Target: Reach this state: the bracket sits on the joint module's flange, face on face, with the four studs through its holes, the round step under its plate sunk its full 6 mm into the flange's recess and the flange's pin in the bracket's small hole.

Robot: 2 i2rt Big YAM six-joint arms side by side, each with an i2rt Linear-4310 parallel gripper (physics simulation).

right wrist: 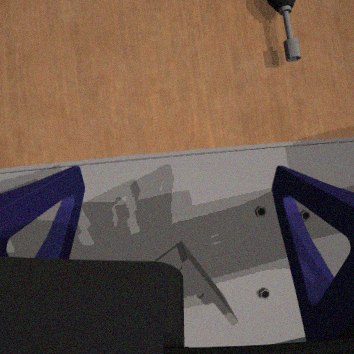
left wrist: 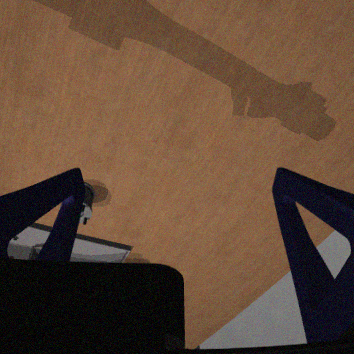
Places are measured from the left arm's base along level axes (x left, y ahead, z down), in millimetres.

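Pixels of known places: left gripper, fingertip midpoint: (left wrist: 178, 178); right gripper, fingertip midpoint: (right wrist: 177, 176).
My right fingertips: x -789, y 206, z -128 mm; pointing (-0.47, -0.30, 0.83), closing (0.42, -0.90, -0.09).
Note:
Ahead of a thing's pixels: the offset from my right fingertips to its top centre.
The bracket (right wrist: 205, 280) rests on the grey tray in the right wrist view, one wall standing up; the black gripper body hides part of it. The joint module {dx +306, dy +132, dz +54 mm} (left wrist: 87, 214) stands on the wooden table in the left wrist view, mostly hidden behind the left finger, with a dark stud showing at its pale flange. The module does not show in the right wrist view. My left gripper (left wrist: 178, 178) is open and empty, high above the table. My right gripper (right wrist: 177, 176) is open and empty above the tray, with the bracket low between its fingers and nearer the gripper body.
The grey tray {dx +94, dy +10, dz +112 mm} (left wrist: 100, 252) (right wrist: 230, 172) holds nuts {dx +74, dy -68, dz +119 mm} (right wrist: 260, 211) {dx +155, dy -38, dz +119 mm} (right wrist: 263, 293), one beside the right finger. A driver tool with a grey socket {dx -71, dy -163, dz +100 mm} (right wrist: 292, 50) is over the table beyond the tray. A pale grey surface (left wrist: 260, 315) shows at the lower right. An arm's shadow crosses the table.

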